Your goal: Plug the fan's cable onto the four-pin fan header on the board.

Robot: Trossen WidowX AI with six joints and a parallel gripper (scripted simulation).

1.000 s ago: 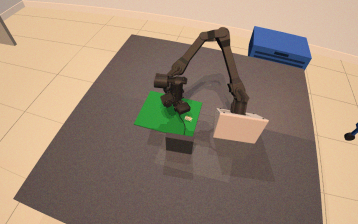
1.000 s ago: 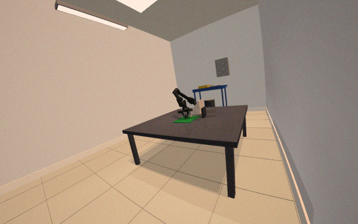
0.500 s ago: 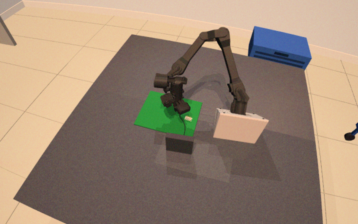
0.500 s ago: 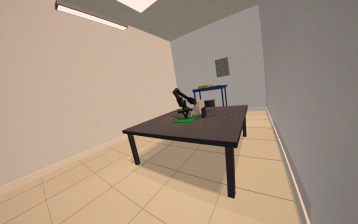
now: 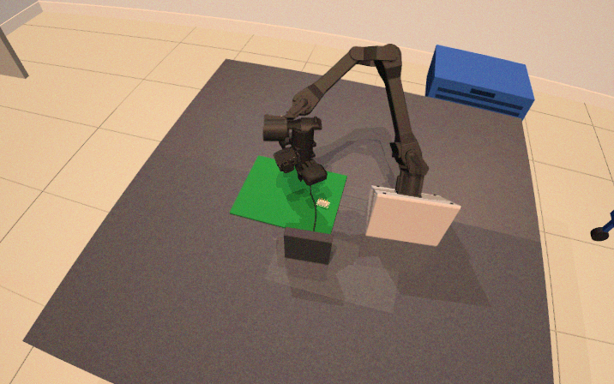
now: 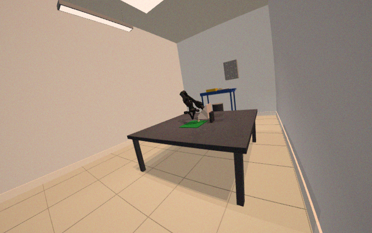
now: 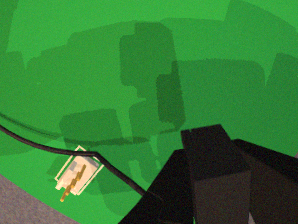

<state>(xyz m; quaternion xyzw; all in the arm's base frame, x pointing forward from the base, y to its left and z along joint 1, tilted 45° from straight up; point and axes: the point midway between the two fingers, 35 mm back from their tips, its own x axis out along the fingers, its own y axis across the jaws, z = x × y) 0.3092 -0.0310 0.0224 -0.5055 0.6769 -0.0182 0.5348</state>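
The green board lies 80 mm below my gripper tip, 30 mm to the left of it and 30 mm ahead of it. Also, from my gripper tip: black plug: 10 mm to the right, 10 mm behind, 10 mm above; then dark grey fan block: 210 mm to the left, 70 mm behind.
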